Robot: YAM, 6 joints.
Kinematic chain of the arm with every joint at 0, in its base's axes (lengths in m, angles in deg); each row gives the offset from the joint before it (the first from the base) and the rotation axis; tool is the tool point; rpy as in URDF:
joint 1: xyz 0 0 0.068 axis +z
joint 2: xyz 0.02 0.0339 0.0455 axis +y
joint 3: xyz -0.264 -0.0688 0 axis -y
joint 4: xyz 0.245 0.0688 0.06 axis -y
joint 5: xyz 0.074 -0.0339 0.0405 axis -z
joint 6: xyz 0.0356 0 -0.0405 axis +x
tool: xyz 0 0 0 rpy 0 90 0
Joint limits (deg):
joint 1: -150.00..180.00
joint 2: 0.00..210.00
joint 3: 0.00..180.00
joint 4: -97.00..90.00
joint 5: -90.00..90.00
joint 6: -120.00..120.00
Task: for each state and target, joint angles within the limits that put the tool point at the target. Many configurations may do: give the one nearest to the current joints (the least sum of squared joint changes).
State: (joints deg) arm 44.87 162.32 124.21 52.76 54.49 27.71
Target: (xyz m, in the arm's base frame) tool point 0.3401 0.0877 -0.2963
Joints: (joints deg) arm 19.31 198.64 100.03 46.25 56.45 27.71
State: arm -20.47 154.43 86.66 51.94 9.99 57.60
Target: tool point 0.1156 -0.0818 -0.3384
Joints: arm -32.34 206.92 75.57 42.87 11.80 57.60
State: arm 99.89 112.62 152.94 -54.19 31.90 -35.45
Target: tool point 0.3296 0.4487 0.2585
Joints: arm 55.65 145.47 147.09 -44.98 32.11 -35.45
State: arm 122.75 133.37 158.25 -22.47 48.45 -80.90
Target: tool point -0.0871 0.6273 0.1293
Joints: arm 99.73 172.06 160.03 -3.87 34.44 -80.90
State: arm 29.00 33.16 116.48 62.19 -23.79 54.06
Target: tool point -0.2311 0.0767 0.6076
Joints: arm -14.23 39.26 112.14 61.35 -29.48 54.06
